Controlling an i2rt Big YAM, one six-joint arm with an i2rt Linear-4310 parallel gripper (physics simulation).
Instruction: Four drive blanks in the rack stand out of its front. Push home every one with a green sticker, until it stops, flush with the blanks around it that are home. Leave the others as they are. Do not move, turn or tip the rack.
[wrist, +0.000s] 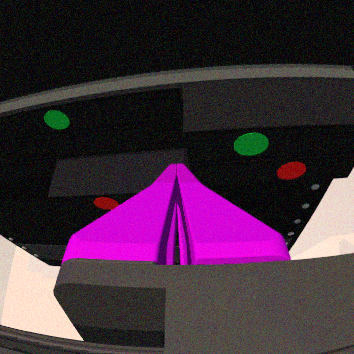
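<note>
A black rack shares the picture with the gripper.
</note>
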